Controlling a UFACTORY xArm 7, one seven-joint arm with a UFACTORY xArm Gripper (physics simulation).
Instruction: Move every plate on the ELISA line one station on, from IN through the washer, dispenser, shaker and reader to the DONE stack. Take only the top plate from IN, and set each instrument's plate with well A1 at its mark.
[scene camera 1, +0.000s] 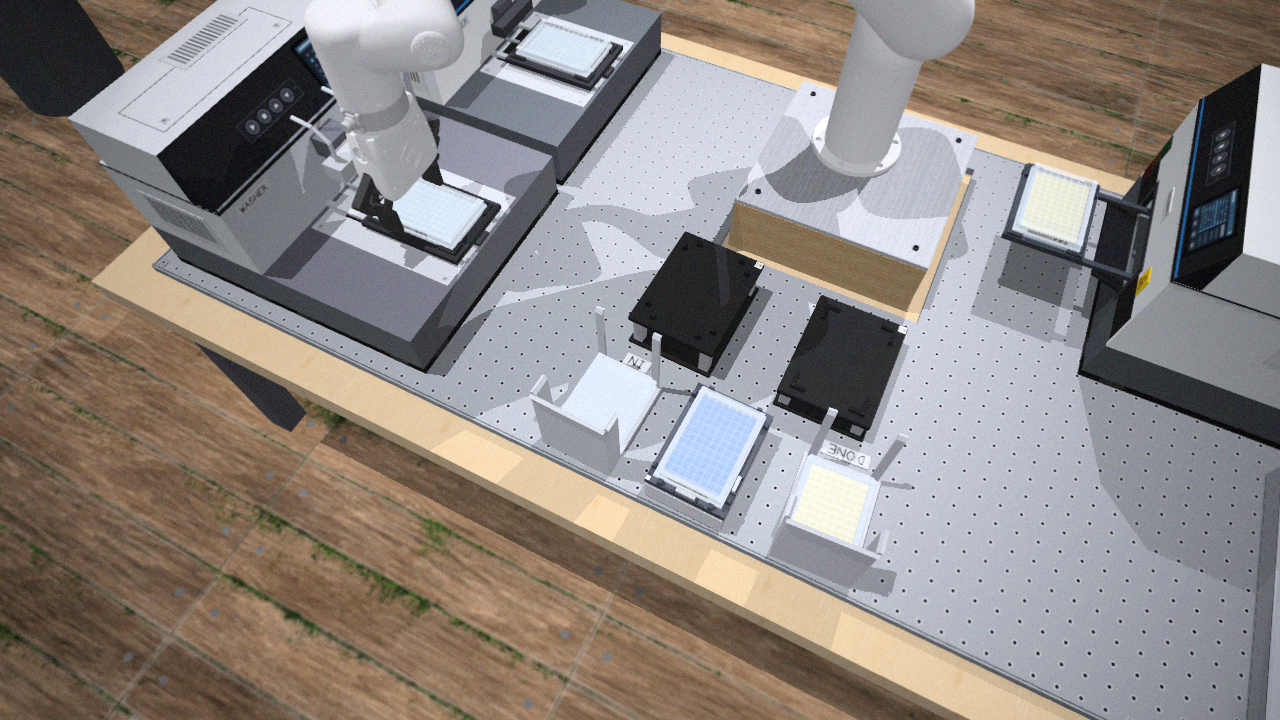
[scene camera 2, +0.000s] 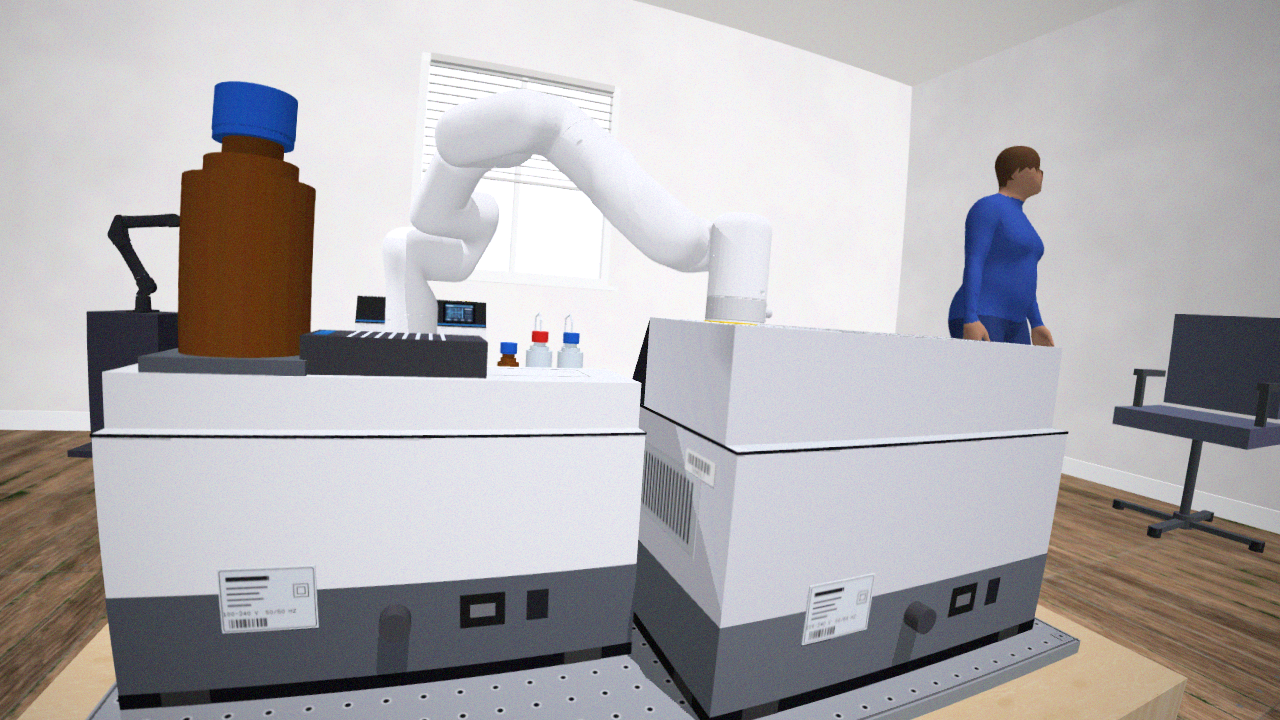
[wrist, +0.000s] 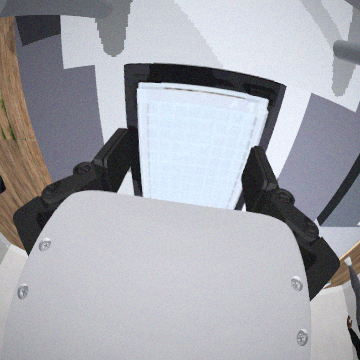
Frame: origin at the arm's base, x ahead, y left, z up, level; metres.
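Seen in the pictures: gripper, fingertip midpoint: (scene camera 1: 414, 204) (wrist: 187, 152); arm's base, link origin: (scene camera 1: 855, 145).
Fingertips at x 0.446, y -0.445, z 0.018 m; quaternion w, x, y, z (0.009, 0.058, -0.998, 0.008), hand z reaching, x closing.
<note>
Pixels of each thing's top centre, then the offset from my fingertips to it. "spot": a spot on its surface instead.
- pale blue-white plate, top centre: (wrist: 193, 174) (scene camera 1: 428, 205) dx -0.008, dy +0.018, dz +0.001 m
- washer's black nest, surface spot: (wrist: 200, 73) spot: dx +0.004, dy -0.053, dz -0.013 m
- second pale plate, top centre: (scene camera 1: 563, 43) dx -0.379, dy -0.029, dz +0.003 m
- blue plate, top centre: (scene camera 1: 711, 441) dx +0.066, dy +0.505, dz -0.036 m
- DONE rack, surface spot: (scene camera 1: 819, 550) spot: dx +0.117, dy +0.666, dz -0.026 m
- reader, surface spot: (scene camera 1: 1226, 223) spot: dx -0.372, dy +0.866, dz +0.147 m
- brown bottle, surface spot: (scene camera 2: 243, 242) spot: dx -0.451, dy -0.257, dz +0.198 m
My gripper (wrist: 187, 152) (scene camera 1: 396, 209) is open and low over the washer (scene camera 1: 192, 107) (scene camera 2: 850, 465). Its two black fingers stand on either side of the long edges of a pale blue-white plate (scene camera 1: 440, 215) (wrist: 200, 143). The plate lies in the washer's black nest (wrist: 200, 73). I cannot tell if the fingers touch it. In the scene camera 2 view the washer hides the gripper. A second pale plate (scene camera 1: 562, 46) lies on the dispenser behind. A blue plate (scene camera 1: 709, 445) sits in a black frame between the IN rack (scene camera 1: 582, 429) and the DONE rack (scene camera 1: 819, 550). The DONE rack holds a cream plate (scene camera 1: 832, 503). Another cream plate (scene camera 1: 1056, 207) lies on the reader's tray.
Two black blocks (scene camera 1: 696, 293) (scene camera 1: 840, 357) stand mid-table before the arm's base (scene camera 1: 859, 152). The reader (scene camera 1: 1226, 223) stands at the right. A brown bottle (scene camera 2: 243, 242) stands on the dispenser. A person in blue (scene camera 2: 997, 255) stands behind the bench, near a chair (scene camera 2: 1199, 420).
</note>
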